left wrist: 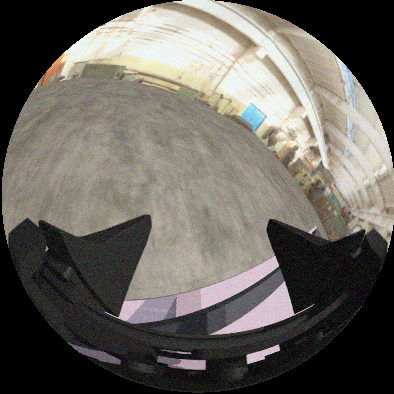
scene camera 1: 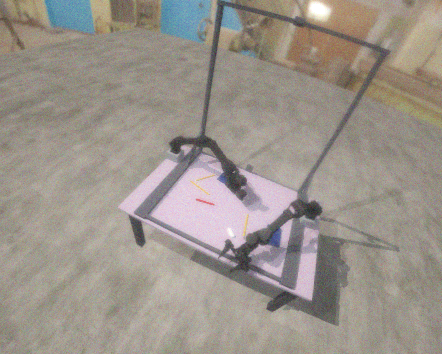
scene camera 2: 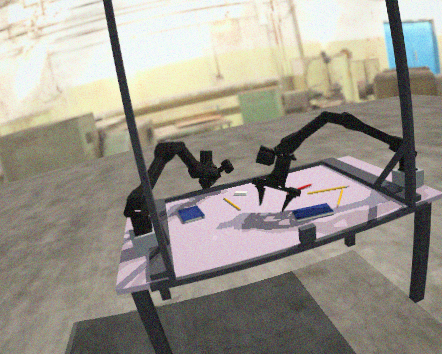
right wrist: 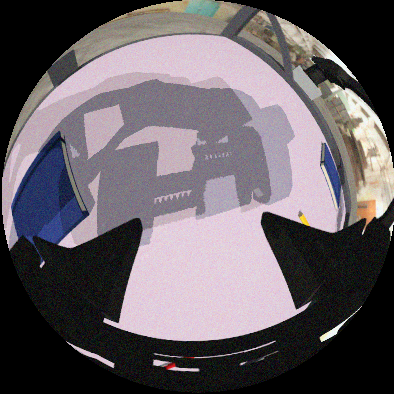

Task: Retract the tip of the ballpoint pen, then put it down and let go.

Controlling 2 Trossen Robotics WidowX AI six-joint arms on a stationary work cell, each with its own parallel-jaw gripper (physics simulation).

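Frame: origin at the left arm's base, x right, y ahead, z up, level; centimetres.
Seen in the pictures: left gripper, fingertip midpoint: [left wrist: 211, 223] [scene camera 1: 223, 265] [scene camera 2: 223, 175]; right gripper, fingertip midpoint: [scene camera 2: 270, 208] [right wrist: 202, 221]; left arm's base, origin of the base link: [scene camera 1: 309, 215] [scene camera 2: 142, 231] [right wrist: 309, 77]; right arm's base, origin of the base link: [scene camera 1: 175, 150].
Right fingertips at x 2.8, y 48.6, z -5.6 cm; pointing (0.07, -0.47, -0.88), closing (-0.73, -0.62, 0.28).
Note:
Offsets run from my right fingertips to a thing's middle. Level surfaces: height alone.
The slim red thing, by its look the ballpoint pen @[dx -12.0, dy +20.5, dz -0.9 cm] [scene camera 1: 205, 202] [scene camera 2: 304, 187], lies on the table @[dz -1.4 cm] [scene camera 1: 170, 210] [scene camera 2: 200, 252]; its tip cannot be made out. In the right wrist view a small part of the red pen [right wrist: 171, 366] shows at the bottom. My left gripper [scene camera 1: 226, 264] [scene camera 2: 217, 176] [left wrist: 211, 223] is open and empty over the table's long edge, low in scene camera 1, well away from the pen and facing outward over the floor. My right gripper [scene camera 1: 240, 192] [scene camera 2: 272, 206] [right wrist: 202, 221] is open and empty, pointing down above the table, apart from the pen.
A blue book @[dx -22.1, dy -26.5, dz -0.8 cm] [scene camera 1: 275, 236] [scene camera 2: 191, 214] [right wrist: 331, 172] and another blue book @[dx +13.6, dy +10.4, dz -0.8 cm] [scene camera 1: 222, 178] [scene camera 2: 313, 212] [right wrist: 45, 192] lie on the table. A yellow pencil @[dx -20.8, dy -8.6, dz -1.1 cm] [scene camera 1: 245, 225] [scene camera 2: 232, 204] lies near a white block @[dx -28.8, dy -0.6, dz -0.8 cm] [scene camera 1: 230, 232] [scene camera 2: 240, 193]. Two more yellow pencils lie beyond the pen. Dark rails edge the table.

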